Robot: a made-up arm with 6 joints. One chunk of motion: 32 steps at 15 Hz.
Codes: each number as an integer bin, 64 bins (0 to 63) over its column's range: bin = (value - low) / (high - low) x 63, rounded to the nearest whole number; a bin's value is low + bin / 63 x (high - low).
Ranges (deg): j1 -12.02..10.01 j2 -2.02..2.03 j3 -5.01..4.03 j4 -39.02..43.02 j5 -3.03..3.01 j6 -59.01..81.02
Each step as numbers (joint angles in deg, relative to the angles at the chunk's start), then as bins.
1 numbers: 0.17 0.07 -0.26 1.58 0.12 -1.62
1 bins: 35 33 33 31 33 26
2 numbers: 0.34 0.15 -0.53 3.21 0.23 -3.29
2 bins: 35 34 31 32 34 25
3 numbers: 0.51 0.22 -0.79 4.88 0.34 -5.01
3 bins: 36 35 29 34 35 24
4 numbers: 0.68 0.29 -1.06 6.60 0.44 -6.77
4 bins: 36 36 28 35 36 24
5 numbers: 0.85 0.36 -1.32 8.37 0.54 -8.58
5 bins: 37 37 26 36 37 23
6 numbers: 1.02 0.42 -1.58 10.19 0.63 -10.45
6 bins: 37 38 24 38 38 22
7 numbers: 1.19 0.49 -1.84 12.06 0.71 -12.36
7 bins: 38 39 22 39 39 21
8 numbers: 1.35 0.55 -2.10 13.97 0.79 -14.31
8 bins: 38 40 20 41 40 20
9 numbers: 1.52 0.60 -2.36 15.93 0.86 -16.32
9 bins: 39 41 18 42 41 19
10 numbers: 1.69 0.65 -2.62 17.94 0.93 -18.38
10 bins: 39 42 17 44 41 18
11 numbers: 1.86 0.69 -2.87 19.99 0.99 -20.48
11 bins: 40 42 15 45 42 17
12 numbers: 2.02 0.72 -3.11 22.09 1.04 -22.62
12 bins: 40 43 13 47 42 16
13 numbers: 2.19 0.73 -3.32 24.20 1.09 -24.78
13 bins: 41 43 12 49 43 15
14 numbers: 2.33 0.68 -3.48 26.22 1.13 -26.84
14 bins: 41 42 11 50 43 14
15 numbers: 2.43 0.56 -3.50 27.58 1.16 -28.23
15 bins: 41 40 11 51 44 14
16 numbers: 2.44 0.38 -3.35 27.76 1.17 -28.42
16 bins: 41 37 12 51 44 14
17 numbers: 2.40 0.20 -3.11 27.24 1.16 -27.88
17 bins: 41 35 13 51 44 14
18 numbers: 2.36 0.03 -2.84 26.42 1.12 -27.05
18 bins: 41 32 15 50 43 14
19 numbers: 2.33 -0.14 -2.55 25.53 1.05 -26.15
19 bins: 41 29 17 50 43 15
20 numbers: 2.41 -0.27 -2.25 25.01 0.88 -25.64
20 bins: 41 27 19 49 41 15
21 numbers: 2.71 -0.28 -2.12 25.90 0.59 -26.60
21 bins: 42 27 20 50 38 15
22 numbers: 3.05 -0.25 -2.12 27.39 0.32 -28.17
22 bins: 43 28 20 51 35 14
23 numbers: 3.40 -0.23 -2.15 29.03 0.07 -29.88
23 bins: 44 28 20 52 32 13
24 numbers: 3.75 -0.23 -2.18 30.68 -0.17 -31.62
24 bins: 45 28 20 54 30 12
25 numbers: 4.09 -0.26 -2.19 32.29 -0.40 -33.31
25 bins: 46 27 20 55 27 12
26 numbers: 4.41 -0.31 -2.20 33.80 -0.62 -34.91
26 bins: 47 27 20 56 25 11
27 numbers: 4.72 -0.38 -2.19 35.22 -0.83 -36.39
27 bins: 48 26 20 57 23 10
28 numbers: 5.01 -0.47 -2.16 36.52 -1.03 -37.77
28 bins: 49 24 20 58 21 10
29 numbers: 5.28 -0.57 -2.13 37.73 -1.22 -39.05
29 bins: 49 23 20 59 19 9
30 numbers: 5.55 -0.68 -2.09 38.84 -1.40 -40.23
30 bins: 50 21 20 60 17 8
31 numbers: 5.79 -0.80 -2.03 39.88 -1.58 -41.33
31 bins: 51 19 21 61 15 8
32 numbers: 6.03 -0.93 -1.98 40.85 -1.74 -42.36
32 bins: 52 17 21 61 13 7
